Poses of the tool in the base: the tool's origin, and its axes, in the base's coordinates. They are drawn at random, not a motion.
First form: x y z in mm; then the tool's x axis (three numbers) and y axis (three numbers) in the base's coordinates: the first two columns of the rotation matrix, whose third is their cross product.
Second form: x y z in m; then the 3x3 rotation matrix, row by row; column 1 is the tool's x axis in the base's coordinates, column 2 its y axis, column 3 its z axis. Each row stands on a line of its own. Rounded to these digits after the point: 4 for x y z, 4 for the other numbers.
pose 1, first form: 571.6 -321.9 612.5 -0.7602 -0.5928 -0.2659 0.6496 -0.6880 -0.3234
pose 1, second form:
0.5716 -0.3219 0.6125
-0.7602 0.6496 0.0088
-0.5928 -0.6880 -0.4186
-0.2659 -0.3234 0.9081

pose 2, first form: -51.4 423.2 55.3 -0.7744 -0.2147 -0.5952 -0.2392 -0.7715 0.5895
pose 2, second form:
-0.0514 0.4232 0.0553
-0.7744 -0.2392 -0.5858
-0.2147 -0.7715 0.5989
-0.5952 0.5895 0.5461

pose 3, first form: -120.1 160.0 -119.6 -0.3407 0.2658 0.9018 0.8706 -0.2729 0.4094
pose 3, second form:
-0.1201 0.1600 -0.1196
-0.3407 0.8706 0.3549
0.2658 -0.2729 0.9246
0.9018 0.4094 -0.1384

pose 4, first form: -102.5 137.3 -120.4 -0.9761 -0.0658 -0.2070 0.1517 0.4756 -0.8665
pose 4, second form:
-0.1025 0.1373 -0.1204
-0.9761 0.1517 0.1555
-0.0658 0.4756 -0.8772
-0.2070 -0.8665 -0.4543

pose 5, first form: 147.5 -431.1 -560.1 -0.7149 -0.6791 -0.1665 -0.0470 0.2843 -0.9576
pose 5, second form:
0.1475 -0.4311 -0.5601
-0.7149 -0.0470 0.6976
-0.6791 0.2843 -0.6768
-0.1665 -0.9576 -0.2352

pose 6, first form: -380.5 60.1 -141.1 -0.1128 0.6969 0.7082 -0.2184 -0.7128 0.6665
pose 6, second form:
-0.3805 0.0601 -0.1411
-0.1128 -0.2184 0.9693
0.6969 -0.7128 -0.0795
0.7082 0.6665 0.2326

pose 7, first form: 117.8 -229.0 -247.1 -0.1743 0.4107 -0.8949 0.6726 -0.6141 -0.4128
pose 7, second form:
0.1178 -0.2290 -0.2471
-0.1743 0.6726 -0.7191
0.4107 -0.6141 -0.6739
-0.8949 -0.4128 -0.1692

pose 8, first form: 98.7 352.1 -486.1 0.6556 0.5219 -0.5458 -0.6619 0.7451 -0.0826
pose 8, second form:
0.0987 0.3521 -0.4861
0.6556 -0.6619 0.3636
0.5219 0.7451 0.4154
-0.5458 -0.0826 0.8339

